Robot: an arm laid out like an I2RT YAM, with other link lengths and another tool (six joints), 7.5 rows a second.
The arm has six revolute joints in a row. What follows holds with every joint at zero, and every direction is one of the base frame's. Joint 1 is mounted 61.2 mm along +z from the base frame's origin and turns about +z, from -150 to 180 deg. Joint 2 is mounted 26.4 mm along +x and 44.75 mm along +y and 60.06 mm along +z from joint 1 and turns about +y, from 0 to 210 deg. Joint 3 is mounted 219.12 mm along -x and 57.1 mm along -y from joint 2 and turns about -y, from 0 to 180 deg. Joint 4 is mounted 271.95 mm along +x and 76.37 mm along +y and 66.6 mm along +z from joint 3 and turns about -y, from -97 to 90 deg. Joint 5 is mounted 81.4 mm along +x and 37.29 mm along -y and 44.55 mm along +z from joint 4 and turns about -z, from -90 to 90 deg. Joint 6 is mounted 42.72 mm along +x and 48.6 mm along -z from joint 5 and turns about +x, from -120 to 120 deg. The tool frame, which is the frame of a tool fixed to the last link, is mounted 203 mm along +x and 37 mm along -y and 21 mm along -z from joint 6; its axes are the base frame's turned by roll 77.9, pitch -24 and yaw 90 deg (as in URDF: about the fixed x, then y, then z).
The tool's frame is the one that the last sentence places.
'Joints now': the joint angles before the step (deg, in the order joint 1, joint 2, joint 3, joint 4, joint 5, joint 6). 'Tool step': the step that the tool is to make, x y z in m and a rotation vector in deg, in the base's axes. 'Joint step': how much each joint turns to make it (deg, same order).
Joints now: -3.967 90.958 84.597 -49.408 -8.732 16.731
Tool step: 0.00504 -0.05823 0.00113 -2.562 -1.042 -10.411
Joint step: -4.372 0.591 0.001 2.274 5.464 3.563
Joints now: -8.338 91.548 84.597 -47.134 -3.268 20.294
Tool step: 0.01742 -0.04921 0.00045 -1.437 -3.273 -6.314
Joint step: -4.503 2.032 0.000 5.551 1.749 0.940
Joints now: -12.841 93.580 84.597 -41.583 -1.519 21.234
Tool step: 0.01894 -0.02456 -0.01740 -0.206 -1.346 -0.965
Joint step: -2.645 4.219 0.110 5.421 -1.181 -1.203
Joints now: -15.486 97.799 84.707 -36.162 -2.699 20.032
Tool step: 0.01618 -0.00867 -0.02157 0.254 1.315 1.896
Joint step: -1.135 6.316 3.738 1.092 -1.857 -2.404
